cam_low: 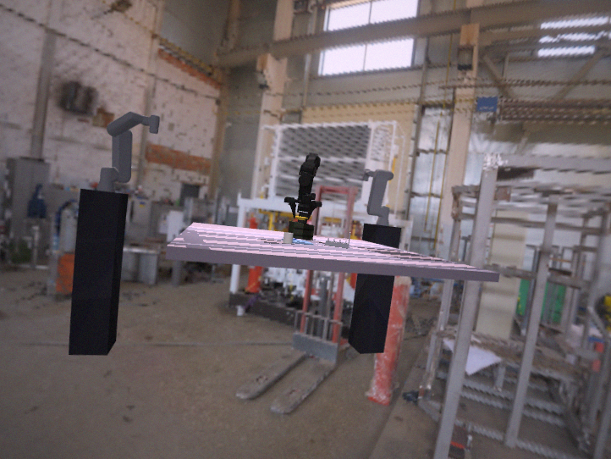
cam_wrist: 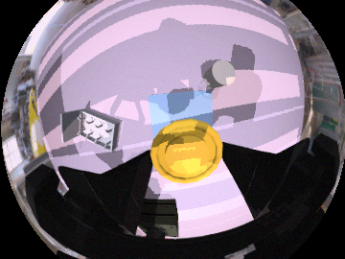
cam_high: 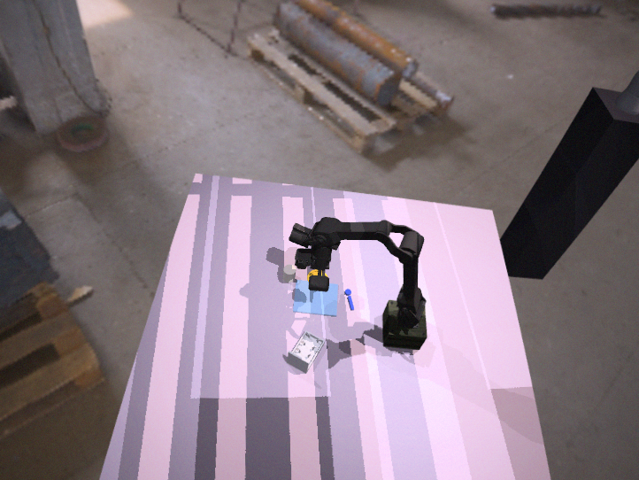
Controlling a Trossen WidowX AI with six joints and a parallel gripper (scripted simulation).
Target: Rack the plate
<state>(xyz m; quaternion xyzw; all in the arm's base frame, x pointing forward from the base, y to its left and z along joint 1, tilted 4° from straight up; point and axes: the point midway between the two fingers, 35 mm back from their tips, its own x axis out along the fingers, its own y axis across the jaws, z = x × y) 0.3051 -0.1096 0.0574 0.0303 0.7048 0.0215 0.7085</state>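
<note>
Right now my gripper tip is 210 mm to the right of the grey dish rack, 100 mm above it and 20 mm short of it. Also, from my gripper tip: yellow plate (10 mm above); white cup (90 mm below, 90 mm ahead, 80 mm to the right); blue spoon (130 mm behind, 120 mm below, 20 mm to the right).
</note>
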